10 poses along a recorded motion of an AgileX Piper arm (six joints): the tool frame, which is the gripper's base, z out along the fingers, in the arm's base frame.
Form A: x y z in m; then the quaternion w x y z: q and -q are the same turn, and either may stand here.
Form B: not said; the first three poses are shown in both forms.
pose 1, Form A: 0.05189 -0.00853 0.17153 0.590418 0.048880 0.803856 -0.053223
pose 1, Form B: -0.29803 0.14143 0.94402 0.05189; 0.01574 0.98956 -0.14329 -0.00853; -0.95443 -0.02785 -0.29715 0.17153; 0 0 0 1
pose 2, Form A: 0.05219 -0.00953 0.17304 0.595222 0.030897 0.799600 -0.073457
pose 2, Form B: -0.28951 0.13686 0.94734 0.05219; -0.03804 0.98730 -0.15425 -0.00953; -0.95642 -0.08069 -0.28063 0.17304; 0 0 0 1
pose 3, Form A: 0.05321 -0.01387 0.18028 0.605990 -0.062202 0.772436 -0.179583
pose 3, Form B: -0.25781 0.12156 0.95852 0.05321; -0.31375 0.92776 -0.20205 -0.01387; -0.91384 -0.35282 -0.20105 0.18028; 0 0 0 1
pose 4, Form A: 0.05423 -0.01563 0.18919 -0.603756 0.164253 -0.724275 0.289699
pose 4, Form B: -0.21700 0.11189 0.96974 0.05423; -0.58774 0.77819 -0.22131 -0.01563; -0.77940 -0.61798 -0.10311 0.18919; 0 0 0 1
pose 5, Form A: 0.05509 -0.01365 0.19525 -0.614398 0.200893 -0.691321 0.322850
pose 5, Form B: -0.16431 0.11895 0.97921 0.05509; -0.67448 0.71082 -0.19953 -0.01365; -0.71978 -0.69324 -0.03657 0.19525; 0 0 0 1
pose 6, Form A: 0.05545 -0.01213 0.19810 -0.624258 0.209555 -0.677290 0.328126
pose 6, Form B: -0.13278 0.12581 0.98313 0.05545; -0.69353 0.69684 -0.18284 -0.01213; -0.70809 -0.70611 -0.00527 0.19810; 0 0 0 1
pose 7, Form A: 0.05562 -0.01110 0.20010 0.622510 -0.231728 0.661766 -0.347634
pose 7, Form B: -0.11757 0.12611 0.98502 0.05562; -0.73951 0.65091 -0.17160 -0.01110; -0.66280 -0.74861 0.01674 0.20010; 0 0 0 1
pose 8, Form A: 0.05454 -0.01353 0.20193 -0.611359 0.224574 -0.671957 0.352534
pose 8, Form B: -0.15161 0.12924 0.97995 0.05454; -0.73286 0.65057 -0.19918 -0.01353; -0.66327 -0.74837 -0.00392 0.20193; 0 0 0 1
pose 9, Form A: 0.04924 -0.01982 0.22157 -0.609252 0.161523 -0.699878 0.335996
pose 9, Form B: -0.20544 0.18332 0.96135 0.04924; -0.63551 0.72203 -0.27350 -0.01982; -0.74426 -0.66713 -0.03184 0.22157; 0 0 0 1
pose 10, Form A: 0.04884 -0.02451 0.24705 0.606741 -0.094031 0.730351 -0.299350
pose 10, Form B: -0.24605 0.22590 0.94256 0.04884; -0.50061 0.80310 -0.32316 -0.02451; -0.82997 -0.55137 -0.08451 0.24705; 0 0 0 1
